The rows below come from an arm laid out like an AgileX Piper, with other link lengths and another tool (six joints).
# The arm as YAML. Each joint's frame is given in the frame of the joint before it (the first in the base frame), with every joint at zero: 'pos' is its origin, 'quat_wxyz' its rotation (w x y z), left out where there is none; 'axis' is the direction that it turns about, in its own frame. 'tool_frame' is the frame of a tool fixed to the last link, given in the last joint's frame.
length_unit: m
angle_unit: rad
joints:
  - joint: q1
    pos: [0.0, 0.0, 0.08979]
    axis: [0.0, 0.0, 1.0]
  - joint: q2
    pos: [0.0, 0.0, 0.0]
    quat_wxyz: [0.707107, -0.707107, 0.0, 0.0]
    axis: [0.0, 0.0, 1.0]
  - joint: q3
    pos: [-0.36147, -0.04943, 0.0]
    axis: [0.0, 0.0, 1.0]
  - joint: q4
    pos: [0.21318, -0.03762, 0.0]
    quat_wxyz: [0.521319, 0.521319, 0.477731, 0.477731]
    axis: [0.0, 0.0, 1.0]
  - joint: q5
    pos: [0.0, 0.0, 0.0]
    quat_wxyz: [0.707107, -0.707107, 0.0, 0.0]
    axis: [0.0, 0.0, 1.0]
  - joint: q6
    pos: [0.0, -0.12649, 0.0]
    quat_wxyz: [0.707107, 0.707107, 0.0, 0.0]
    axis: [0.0, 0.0, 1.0]
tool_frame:
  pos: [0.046, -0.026, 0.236]
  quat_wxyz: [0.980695, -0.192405, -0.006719, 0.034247]
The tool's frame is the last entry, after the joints.
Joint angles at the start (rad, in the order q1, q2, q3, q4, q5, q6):
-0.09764 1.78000 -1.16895 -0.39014 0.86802 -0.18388
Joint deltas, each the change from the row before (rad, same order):
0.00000 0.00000 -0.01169 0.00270 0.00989 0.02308
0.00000 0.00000 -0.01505 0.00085 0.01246 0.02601
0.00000 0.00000 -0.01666 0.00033 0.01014 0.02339
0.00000 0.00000 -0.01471 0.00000 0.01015 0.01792
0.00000 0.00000 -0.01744 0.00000 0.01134 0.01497
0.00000 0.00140 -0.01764 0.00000 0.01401 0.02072
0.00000 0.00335 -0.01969 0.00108 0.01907 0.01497
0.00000 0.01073 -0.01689 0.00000 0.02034 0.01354
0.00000 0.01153 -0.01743 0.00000 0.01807 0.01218
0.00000 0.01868 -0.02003 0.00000 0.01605 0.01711
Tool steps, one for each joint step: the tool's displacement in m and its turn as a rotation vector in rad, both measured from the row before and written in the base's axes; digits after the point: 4 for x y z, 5 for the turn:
0.0004 0.0006 0.0019 0.00435 -0.00971 -0.02616
0.0008 0.0000 0.0029 0.00280 -0.01143 -0.02881
0.0024 -0.0001 0.0034 0.00207 -0.01442 -0.02532
0.0018 -0.0003 0.0031 0.00111 -0.01078 -0.02007
0.0025 -0.0005 0.0038 0.00032 -0.01150 -0.01773
0.0013 -0.0004 0.0032 0.00148 -0.00971 -0.02397
0.0003 -0.0005 0.0029 0.00107 -0.00336 -0.02084
-0.0017 -0.0006 -0.0004 0.00069 0.00848 -0.01954
-0.0007 -0.0006 -0.0005 0.00047 0.00702 -0.01754
0.0005 -0.0004 -0.0026 0.00167 0.00798 -0.02145

